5 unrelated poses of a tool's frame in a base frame.
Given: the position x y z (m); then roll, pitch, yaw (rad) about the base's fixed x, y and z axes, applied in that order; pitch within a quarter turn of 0, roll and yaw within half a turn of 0.
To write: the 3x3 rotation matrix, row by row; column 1 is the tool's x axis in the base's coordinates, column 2 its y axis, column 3 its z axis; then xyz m. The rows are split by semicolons. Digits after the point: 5 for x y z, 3 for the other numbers.
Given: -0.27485 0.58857 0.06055 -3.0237 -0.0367 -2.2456
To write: -0.624 -0.778 0.069; -0.780 0.617 -0.102; 0.037 -0.118 -0.992; -0.27485 0.58857 0.06055
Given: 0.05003 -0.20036 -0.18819 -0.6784 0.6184 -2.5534
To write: -0.678 0.735 -0.027; -0.452 -0.446 -0.773; -0.580 -0.511 0.634; 0.05003 -0.20036 -0.18819
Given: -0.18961 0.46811 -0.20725 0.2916 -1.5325 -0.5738
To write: 0.032 0.279 -0.960; -0.021 0.960 0.278; 0.999 0.011 0.037; -0.18961 0.46811 -0.20725
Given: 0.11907 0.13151 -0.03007 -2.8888 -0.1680 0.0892
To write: 0.982 0.128 0.139; 0.088 -0.961 0.264; 0.167 -0.247 -0.955; 0.11907 0.13151 -0.03007
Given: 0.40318 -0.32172 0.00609 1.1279 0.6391 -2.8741
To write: -0.774 -0.406 -0.485; -0.212 -0.556 0.804; -0.596 0.725 0.344; 0.40318 -0.32172 0.00609
